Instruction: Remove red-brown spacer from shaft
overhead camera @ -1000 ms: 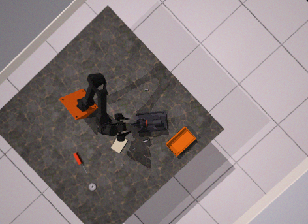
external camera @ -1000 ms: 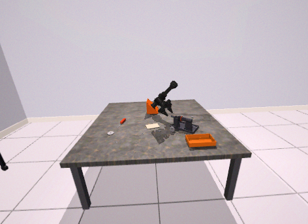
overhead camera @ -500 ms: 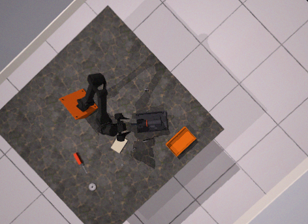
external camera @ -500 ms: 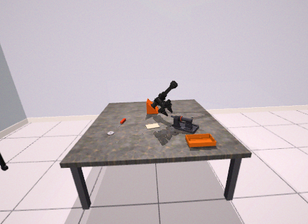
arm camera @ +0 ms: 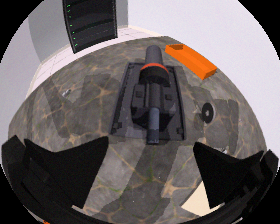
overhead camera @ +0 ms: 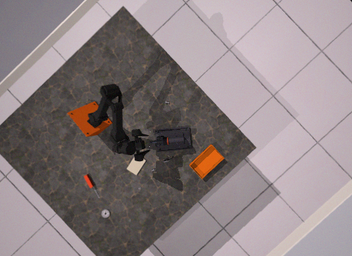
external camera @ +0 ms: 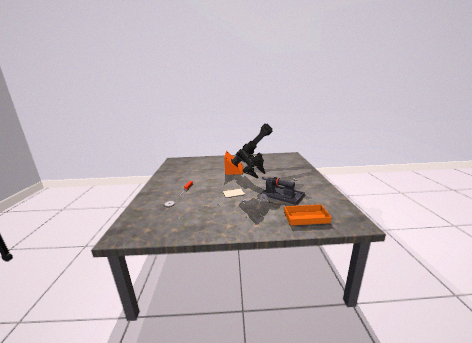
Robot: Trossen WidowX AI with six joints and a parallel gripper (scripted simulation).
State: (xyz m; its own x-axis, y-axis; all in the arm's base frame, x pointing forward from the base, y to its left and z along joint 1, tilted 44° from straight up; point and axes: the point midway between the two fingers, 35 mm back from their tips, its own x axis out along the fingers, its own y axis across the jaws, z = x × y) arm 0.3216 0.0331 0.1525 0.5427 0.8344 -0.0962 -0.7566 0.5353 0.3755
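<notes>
The blue-grey shaft lies 50 mm ahead of my gripper tip, 60 mm to the left of it and 10 mm below it. The rest, counted from my gripper tip: beige card (30 mm ahead, 190 mm to the right, 90 mm below); then red-brown spacer (80 mm ahead, 90 mm to the left, 10 mm below); then small grey part (160 mm ahead, 20 mm to the right, 70 mm below).
</notes>
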